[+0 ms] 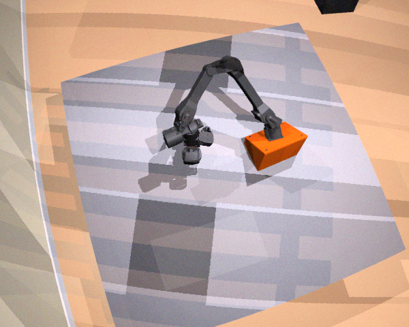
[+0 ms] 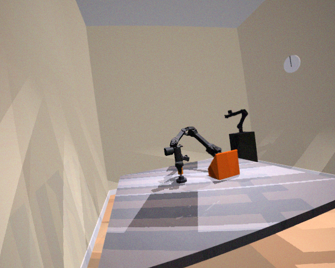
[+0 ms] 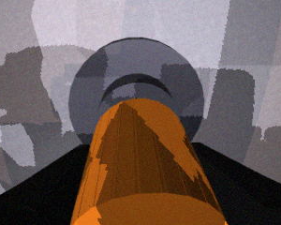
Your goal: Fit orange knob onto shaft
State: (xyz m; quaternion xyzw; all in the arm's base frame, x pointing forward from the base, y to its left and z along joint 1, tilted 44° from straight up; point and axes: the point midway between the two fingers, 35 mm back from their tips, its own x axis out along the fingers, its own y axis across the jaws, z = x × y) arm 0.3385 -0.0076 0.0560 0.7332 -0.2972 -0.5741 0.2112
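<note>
Right now the orange knob is 3 cm above my gripper tip. The rest, counted from my gripper tip: dark round pedestal: 4 cm below.
</note>
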